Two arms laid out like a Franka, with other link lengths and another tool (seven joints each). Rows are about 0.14 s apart.
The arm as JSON. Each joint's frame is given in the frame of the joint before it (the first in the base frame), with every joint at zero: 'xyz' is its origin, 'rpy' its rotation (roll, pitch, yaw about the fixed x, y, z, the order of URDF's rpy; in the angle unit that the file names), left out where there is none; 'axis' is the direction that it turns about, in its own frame. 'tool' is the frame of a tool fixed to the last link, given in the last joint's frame.
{
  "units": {
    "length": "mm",
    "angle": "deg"
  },
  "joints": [
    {
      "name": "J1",
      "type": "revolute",
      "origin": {
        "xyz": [
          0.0,
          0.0,
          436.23
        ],
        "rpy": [
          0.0,
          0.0,
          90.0
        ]
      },
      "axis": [
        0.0,
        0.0,
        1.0
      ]
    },
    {
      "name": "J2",
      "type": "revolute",
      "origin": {
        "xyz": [
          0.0,
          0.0,
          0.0
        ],
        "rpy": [
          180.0,
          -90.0,
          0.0
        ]
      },
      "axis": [
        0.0,
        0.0,
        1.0
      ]
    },
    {
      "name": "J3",
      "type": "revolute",
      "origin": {
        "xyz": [
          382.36,
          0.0,
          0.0
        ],
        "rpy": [
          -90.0,
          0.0,
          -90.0
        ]
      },
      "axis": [
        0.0,
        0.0,
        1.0
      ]
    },
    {
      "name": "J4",
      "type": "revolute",
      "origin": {
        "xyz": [
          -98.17,
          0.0,
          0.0
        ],
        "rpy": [
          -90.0,
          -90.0,
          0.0
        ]
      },
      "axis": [
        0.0,
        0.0,
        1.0
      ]
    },
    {
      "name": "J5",
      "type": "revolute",
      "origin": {
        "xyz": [
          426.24,
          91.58,
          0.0
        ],
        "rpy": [
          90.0,
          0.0,
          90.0
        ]
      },
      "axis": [
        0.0,
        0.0,
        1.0
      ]
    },
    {
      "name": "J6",
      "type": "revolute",
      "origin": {
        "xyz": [
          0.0,
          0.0,
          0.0
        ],
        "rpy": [
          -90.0,
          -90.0,
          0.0
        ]
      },
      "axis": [
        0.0,
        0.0,
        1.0
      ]
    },
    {
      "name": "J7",
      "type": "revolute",
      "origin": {
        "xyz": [
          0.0,
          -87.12,
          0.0
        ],
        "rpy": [
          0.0,
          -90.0,
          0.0
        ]
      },
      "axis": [
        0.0,
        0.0,
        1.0
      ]
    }
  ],
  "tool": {
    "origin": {
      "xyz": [
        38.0,
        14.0,
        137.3
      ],
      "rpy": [
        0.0,
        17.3,
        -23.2
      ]
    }
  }
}
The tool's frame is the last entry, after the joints.
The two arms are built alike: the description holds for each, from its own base.
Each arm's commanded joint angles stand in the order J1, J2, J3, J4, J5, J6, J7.
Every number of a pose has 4 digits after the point. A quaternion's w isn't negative.
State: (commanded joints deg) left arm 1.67 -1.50 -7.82 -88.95 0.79 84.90 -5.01; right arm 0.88 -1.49 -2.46 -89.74 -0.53 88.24 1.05
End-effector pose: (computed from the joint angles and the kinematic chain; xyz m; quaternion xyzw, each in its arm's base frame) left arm 0.5728 -0.1003 0.7901 0.8235 -0.5514 0.1012 0.0867; right arm 0.5825 -0.0555 0.7886 0.8122 -0.5626 0.1257 0.0891
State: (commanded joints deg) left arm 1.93 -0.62 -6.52 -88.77 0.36 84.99 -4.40; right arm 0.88 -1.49 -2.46 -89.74 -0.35 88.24 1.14
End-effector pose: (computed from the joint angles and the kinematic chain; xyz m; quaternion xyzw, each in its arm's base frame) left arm 0.5806 -0.0852 0.7833 0.8281 -0.5437 0.0997 0.0929; right arm 0.5825 -0.0550 0.7884 0.8120 -0.5634 0.1248 0.0879
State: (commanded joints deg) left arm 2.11 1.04 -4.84 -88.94 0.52 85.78 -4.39; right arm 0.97 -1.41 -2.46 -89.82 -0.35 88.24 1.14
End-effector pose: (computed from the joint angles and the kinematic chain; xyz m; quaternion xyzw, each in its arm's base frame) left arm 0.5946 -0.0655 0.7657 0.8377 -0.5295 0.0934 0.0957; right arm 0.5830 -0.0541 0.7869 0.8126 -0.5626 0.1238 0.0886
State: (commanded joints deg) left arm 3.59 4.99 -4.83 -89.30 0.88 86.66 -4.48; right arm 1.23 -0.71 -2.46 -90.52 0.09 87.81 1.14
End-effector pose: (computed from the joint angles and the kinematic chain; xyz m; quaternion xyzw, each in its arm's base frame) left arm 0.6192 -0.0479 0.7217 0.8474 -0.5151 0.0690 0.1090; right arm 0.5859 -0.0503 0.7729 0.8161 -0.5598 0.1088 0.0940
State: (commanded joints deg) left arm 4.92 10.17 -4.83 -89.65 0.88 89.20 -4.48; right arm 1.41 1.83 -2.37 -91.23 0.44 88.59 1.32
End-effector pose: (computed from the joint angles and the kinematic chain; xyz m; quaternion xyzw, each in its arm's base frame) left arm 0.6491 -0.0316 0.6642 0.8543 -0.5021 0.0501 0.1245; right arm 0.6015 -0.0463 0.7412 0.8188 -0.5573 0.0899 0.1039
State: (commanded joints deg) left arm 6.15 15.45 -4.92 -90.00 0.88 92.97 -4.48; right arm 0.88 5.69 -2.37 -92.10 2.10 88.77 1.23
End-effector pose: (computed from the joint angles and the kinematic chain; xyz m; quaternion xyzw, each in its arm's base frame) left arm 0.6767 -0.0165 0.6037 0.8595 -0.4912 0.0398 0.1357; right arm 0.6190 -0.0475 0.6919 0.8202 -0.5583 0.0493 0.1148
